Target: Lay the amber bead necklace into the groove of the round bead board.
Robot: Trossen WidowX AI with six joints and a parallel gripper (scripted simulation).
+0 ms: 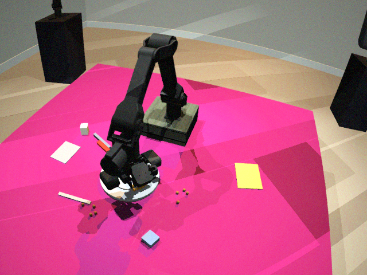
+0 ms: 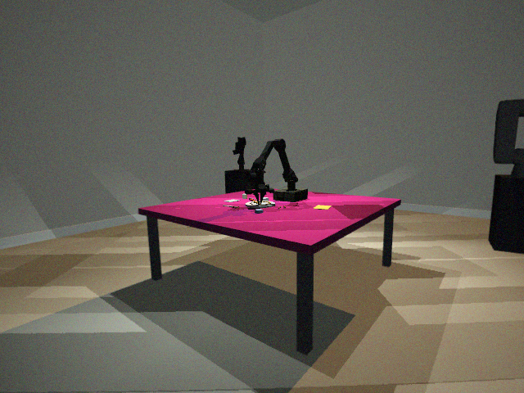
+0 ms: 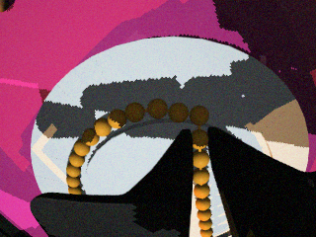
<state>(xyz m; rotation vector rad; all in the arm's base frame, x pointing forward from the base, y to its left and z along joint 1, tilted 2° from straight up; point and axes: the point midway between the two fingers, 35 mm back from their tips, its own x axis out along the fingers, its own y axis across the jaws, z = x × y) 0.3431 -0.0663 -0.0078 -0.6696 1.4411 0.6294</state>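
My gripper tip is now 50 mm past the round bead board, 30 mm to the left of it and 10 mm above it. The rest, counted from my gripper tip: white block: 200 mm behind, 80 mm to the right; then blue block: 170 mm ahead, 100 mm to the left, 10 mm below; then white strip: 180 mm to the right, 90 mm ahead, 10 mm below.
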